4 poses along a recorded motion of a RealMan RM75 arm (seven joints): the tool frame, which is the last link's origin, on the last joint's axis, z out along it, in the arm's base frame.
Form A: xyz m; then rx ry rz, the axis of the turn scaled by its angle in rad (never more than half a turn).
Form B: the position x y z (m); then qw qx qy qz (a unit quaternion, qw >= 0). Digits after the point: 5 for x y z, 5 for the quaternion.
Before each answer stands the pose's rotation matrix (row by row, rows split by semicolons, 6 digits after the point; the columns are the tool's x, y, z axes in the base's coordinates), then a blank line. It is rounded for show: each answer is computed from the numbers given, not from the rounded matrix.
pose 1, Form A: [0.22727, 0.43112, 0.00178, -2.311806, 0.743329, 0.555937]
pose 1, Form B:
0.750678 -0.632387 -0.191232; -0.362138 -0.635955 0.681482; -0.552575 -0.442321 -0.706409

[0.22727, 0.43112, 0.00178, 0.31950, -0.87935, 0.28274, 0.21146]
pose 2, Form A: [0.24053, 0.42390, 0.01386, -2.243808, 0.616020, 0.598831]
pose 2, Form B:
0.777635 -0.584293 -0.232131; -0.248569 -0.624857 0.740113; -0.577492 -0.517837 -0.631148

[0.24053, 0.42390, 0.01386, 0.36112, -0.87087, 0.23909, 0.23242]
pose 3, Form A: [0.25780, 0.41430, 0.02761, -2.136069, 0.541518, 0.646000]
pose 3, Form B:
0.775842 -0.575361 -0.258898; -0.154454 -0.571062 0.806246; -0.611730 -0.585532 -0.531921

[0.25780, 0.41430, 0.02761, 0.41014, -0.84835, 0.21507, 0.25656]
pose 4, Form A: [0.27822, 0.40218, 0.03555, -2.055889, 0.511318, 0.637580]
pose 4, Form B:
0.781863 -0.574181 -0.242914; -0.112420 -0.513085 0.850944; -0.613231 -0.638013 -0.465711

[0.27822, 0.40218, 0.03555, 0.44807, -0.83076, 0.20662, 0.25764]
